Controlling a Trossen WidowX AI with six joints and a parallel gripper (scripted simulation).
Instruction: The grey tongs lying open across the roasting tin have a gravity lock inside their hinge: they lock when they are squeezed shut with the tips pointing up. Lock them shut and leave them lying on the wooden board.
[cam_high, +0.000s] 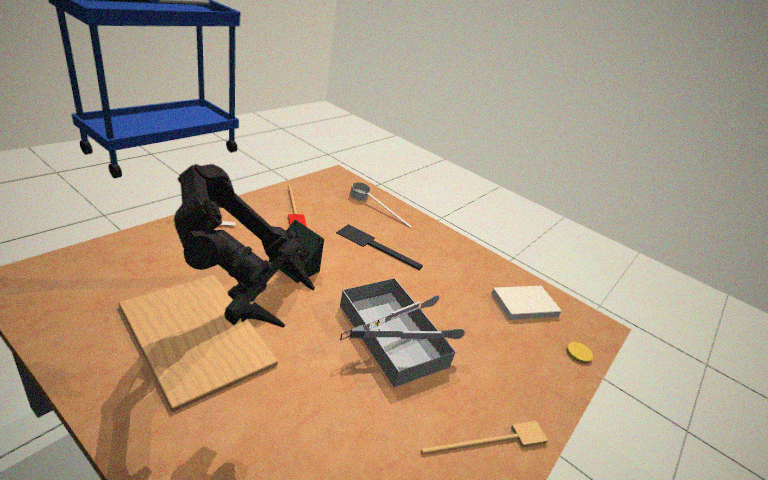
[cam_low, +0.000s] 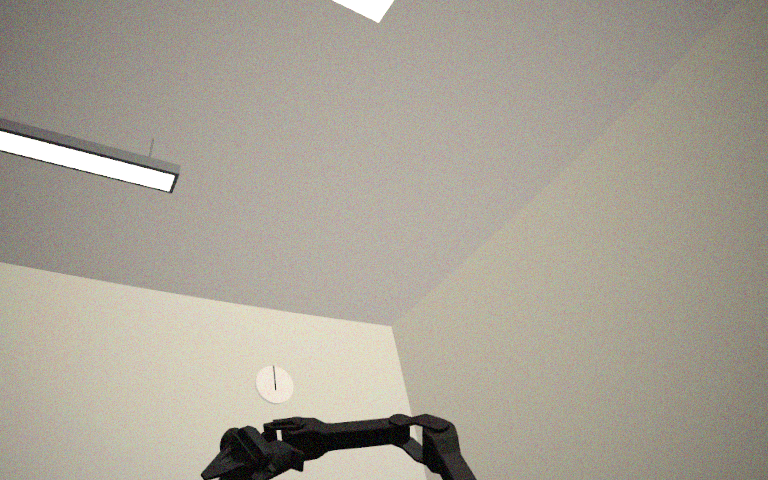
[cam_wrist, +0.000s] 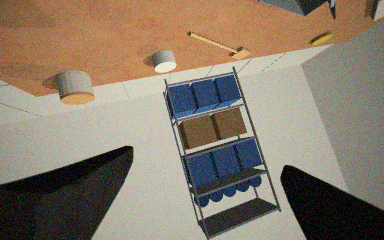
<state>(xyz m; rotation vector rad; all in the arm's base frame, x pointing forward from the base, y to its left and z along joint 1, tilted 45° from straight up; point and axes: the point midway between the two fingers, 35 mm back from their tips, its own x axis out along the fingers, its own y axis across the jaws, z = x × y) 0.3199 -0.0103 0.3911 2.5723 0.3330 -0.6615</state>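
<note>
The yellow lock piece is 30 mm behind my gripper tip, 280 mm to the left of it and 210 mm below it. From my gripper tip the other things lie so: wooden board 280 mm behind, 80 mm to the right, 270 mm below; then grey roasting tin 20 mm behind, 340 mm to the left, 250 mm below; then black spatula 360 mm behind, 580 mm to the left, 280 mm below.
</note>
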